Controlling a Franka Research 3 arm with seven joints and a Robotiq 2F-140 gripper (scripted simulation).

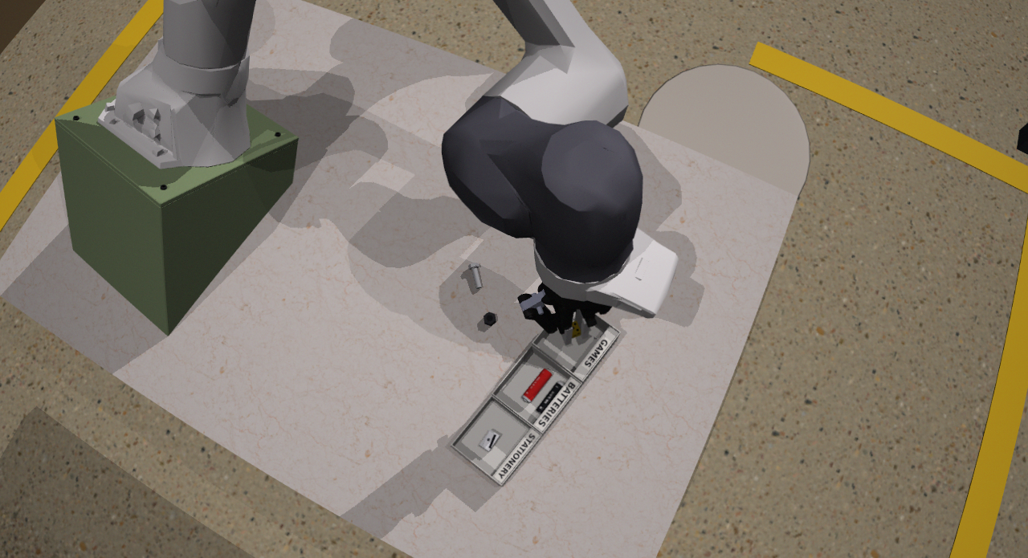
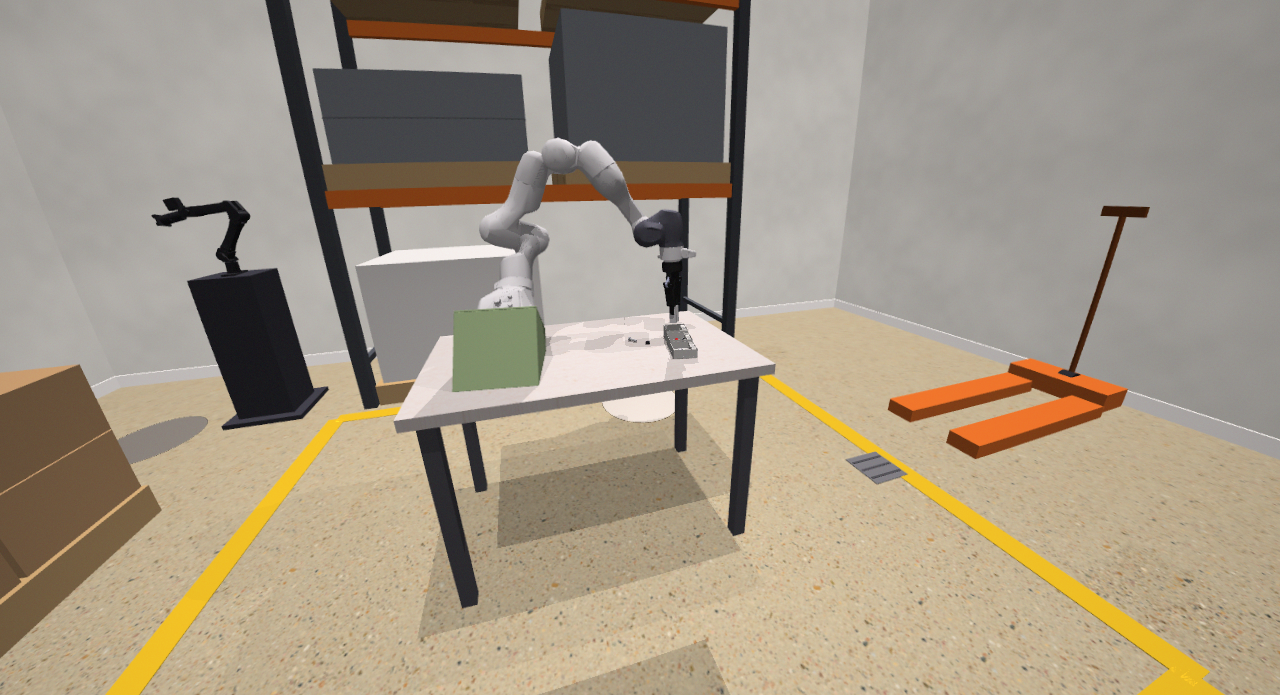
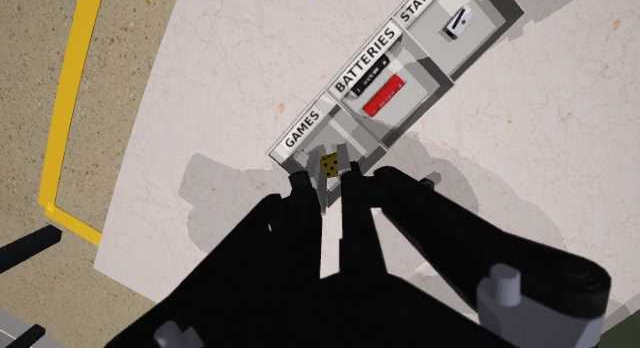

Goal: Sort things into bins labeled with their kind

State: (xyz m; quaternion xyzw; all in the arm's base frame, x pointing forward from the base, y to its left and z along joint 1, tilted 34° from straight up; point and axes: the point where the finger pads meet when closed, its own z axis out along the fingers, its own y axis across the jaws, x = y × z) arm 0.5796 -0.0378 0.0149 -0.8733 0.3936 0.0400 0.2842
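Right now the yellow die is 3 cm below my hand. Also, from my hand: black nut 11 cm behind, 1 cm to the right, 10 cm below; then red battery 2 cm behind, 7 cm to the right, 9 cm below; then black battery 1 cm ahead, 8 cm to the right, 9 cm below.
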